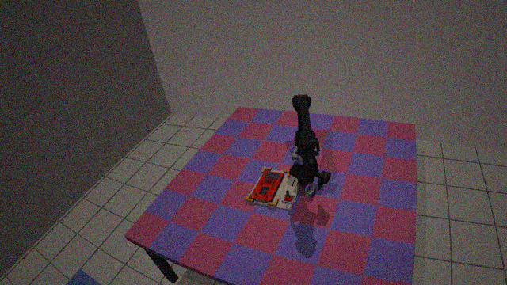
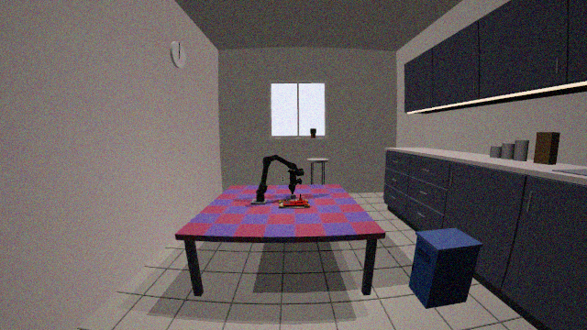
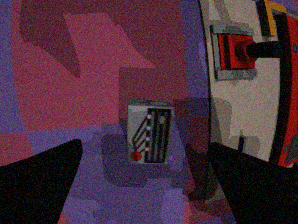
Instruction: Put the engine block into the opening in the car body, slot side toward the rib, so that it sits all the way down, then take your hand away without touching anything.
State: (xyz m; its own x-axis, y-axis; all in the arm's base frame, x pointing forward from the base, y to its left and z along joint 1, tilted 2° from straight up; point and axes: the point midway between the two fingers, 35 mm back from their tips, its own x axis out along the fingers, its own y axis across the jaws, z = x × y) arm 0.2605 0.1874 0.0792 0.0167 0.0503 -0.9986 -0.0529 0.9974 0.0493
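My gripper tip is 4 cm above the grey engine block and 1 cm to the left of it.
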